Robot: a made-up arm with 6 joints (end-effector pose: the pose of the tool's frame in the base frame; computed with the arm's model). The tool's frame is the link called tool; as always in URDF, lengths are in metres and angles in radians. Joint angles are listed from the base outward.
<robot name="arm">
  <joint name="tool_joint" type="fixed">
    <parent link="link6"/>
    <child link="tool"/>
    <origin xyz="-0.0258 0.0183 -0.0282" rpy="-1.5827 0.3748 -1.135"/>
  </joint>
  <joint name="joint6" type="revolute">
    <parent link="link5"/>
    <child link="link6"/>
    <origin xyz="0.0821 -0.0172 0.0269"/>
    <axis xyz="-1 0 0"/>
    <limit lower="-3.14" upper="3.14" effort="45" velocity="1"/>
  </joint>
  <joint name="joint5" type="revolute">
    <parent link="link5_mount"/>
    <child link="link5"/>
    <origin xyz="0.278 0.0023 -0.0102"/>
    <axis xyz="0 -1 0"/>
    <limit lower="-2.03" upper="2.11" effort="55" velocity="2"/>
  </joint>
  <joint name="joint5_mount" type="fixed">
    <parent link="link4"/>
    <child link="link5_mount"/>
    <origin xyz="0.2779 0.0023 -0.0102"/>
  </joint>
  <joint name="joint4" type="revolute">
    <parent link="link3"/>
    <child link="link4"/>
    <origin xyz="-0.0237 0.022 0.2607"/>
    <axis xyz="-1 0 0"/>
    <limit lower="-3.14" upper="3.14" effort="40" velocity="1.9"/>
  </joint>
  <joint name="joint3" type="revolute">
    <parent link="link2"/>
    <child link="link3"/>
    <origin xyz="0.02 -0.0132 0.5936"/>
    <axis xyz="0 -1 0"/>
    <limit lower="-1.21" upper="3.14" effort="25" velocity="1.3"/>
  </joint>
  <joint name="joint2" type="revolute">
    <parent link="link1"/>
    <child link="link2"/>
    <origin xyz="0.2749 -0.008 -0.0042"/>
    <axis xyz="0 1 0"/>
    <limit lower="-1.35" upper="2.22" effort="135" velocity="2.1"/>
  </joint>
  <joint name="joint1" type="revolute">
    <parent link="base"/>
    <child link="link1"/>
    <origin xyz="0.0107 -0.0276 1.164"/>
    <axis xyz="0 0 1"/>
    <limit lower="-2.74" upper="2.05" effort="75" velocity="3.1"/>
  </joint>
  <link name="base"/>
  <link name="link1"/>
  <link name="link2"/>
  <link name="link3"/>
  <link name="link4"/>
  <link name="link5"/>
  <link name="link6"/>
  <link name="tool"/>
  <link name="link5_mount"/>
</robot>
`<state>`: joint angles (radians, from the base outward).
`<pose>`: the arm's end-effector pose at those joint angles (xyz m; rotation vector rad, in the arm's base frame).
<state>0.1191 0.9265 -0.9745 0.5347 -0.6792 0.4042</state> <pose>0.7861 0.0289 0.8904 1.8066 -1.0193 -1.2029</pose>
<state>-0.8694 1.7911 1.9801 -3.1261 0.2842 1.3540</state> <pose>0.9266 -1.0546 1.3778 0.8608 0.8909 -0.3209</pose>
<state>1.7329 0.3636 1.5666 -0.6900 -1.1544 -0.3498</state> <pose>-0.1258 0.4613 2.3088 -1.4225 -0.2304 1.7435</pose>
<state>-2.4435 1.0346 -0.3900 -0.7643 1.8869 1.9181</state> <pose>-0.8753 -0.7048 0.9910 -0.2949 -1.5504 -0.0455</pose>
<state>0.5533 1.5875 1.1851 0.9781 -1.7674 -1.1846</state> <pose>1.2781 0.6895 1.0951 -1.1511 2.6380 -1.1934</pose>
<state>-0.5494 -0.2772 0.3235 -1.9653 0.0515 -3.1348</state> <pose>0.4184 -0.3032 2.2469 -1.5818 1.0469 -2.2208</pose>
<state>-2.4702 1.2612 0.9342 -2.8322 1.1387 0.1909</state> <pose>-1.1306 -0.9241 1.3626 -2.5560 1.3477 1.1281</pose>
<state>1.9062 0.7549 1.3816 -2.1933 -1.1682 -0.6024</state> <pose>-0.3507 0.8748 2.1659 0.5094 -0.0799 -2.3046</pose>
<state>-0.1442 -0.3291 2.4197 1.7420 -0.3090 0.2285</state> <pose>-0.5304 0.0101 1.7032 1.1910 0.4662 -2.6889</pose>
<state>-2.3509 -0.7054 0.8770 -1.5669 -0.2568 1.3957</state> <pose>0.2616 0.1812 2.2097 0.8528 -0.5290 2.7460</pose>
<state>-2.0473 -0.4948 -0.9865 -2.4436 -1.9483 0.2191</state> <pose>-0.2255 -0.5879 1.7296 0.1229 0.1629 -0.0294</pose>
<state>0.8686 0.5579 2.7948 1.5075 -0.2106 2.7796</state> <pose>0.0019 -0.0196 1.9361 0.4783 -1.1673 1.5547</pose>
